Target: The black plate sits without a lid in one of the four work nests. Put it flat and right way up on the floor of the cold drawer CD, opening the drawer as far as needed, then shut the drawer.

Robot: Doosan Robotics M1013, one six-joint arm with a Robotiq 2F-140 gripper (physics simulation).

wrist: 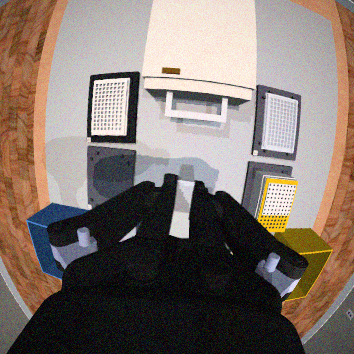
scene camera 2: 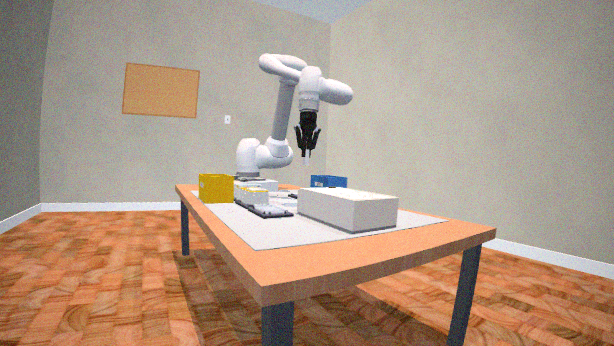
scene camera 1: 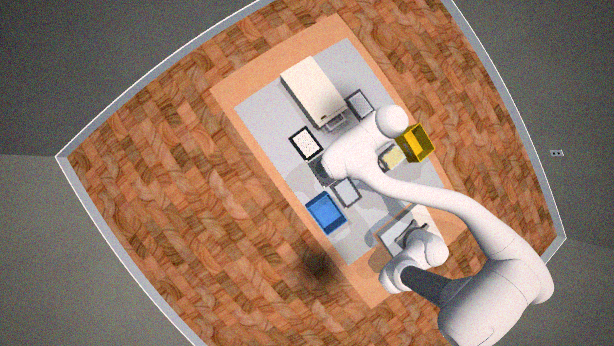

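Pixels of known places: gripper, fingertip midpoint: (wrist: 185,175) (scene camera 2: 305,165); arm's base, origin of the base link: (scene camera 2: 248,179) (scene camera 1: 411,239).
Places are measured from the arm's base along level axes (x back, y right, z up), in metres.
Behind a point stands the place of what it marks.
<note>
The cold drawer CD (scene camera 1: 312,90) @(z 0.045, x -1.018, y 0.105 m) (scene camera 2: 350,205) @(z 0.027, x -1.155, y 0.229 m) (wrist: 202,37) @(z 0.044, x -0.942, y 0.107 m) is a cream box; its front, with a white handle (wrist: 195,118) @(z 0.018, x -0.796, y 0.091 m), looks flush with the body, so the drawer appears shut. My gripper (scene camera 2: 306,154) @(z 0.127, x -0.719, y 0.071 m) (wrist: 185,175) @(z 0.127, x -0.719, y 0.071 m) is shut and empty, high above the table, in front of the handle in the wrist view. The black plate does not show clearly; the drawer's inside is hidden. The lower left nest (wrist: 111,175) @(z -0.046, x -0.678, y -0.102 m) is dark grey, shaded and looks bare. The upper left nest (wrist: 132,107) @(z -0.046, x -0.830, y -0.041 m) holds a white gridded plate (wrist: 109,107) @(z -0.035, x -0.834, y -0.091 m). The upper right nest (wrist: 257,117) @(z -0.046, x -0.806, y 0.234 m) holds a pale gridded plate (wrist: 280,122) @(z -0.032, x -0.798, y 0.287 m).
A yellow-and-white box (wrist: 277,205) @(z 0.019, x -0.625, y 0.268 m) stands on the lower right nest (wrist: 252,182) @(z -0.040, x -0.659, y 0.229 m). A yellow bin (scene camera 1: 416,143) @(z -0.053, x -0.395, y 0.423 m) (scene camera 2: 216,189) @(z 0.005, x -0.512, y 0.404 m) (wrist: 310,260) @(z 0.006, x -0.430, y 0.443 m) stands near one table edge, a blue bin (scene camera 1: 326,212) @(z -0.054, x -0.481, y -0.263 m) (scene camera 2: 328,181) @(z 0.040, x -0.581, y -0.194 m) (wrist: 45,245) @(z 0.016, x -0.489, y -0.330 m) near the other. A grey-framed pad (scene camera 1: 346,192) @(z -0.038, x -0.491, y -0.107 m) lies beside the blue bin.
</note>
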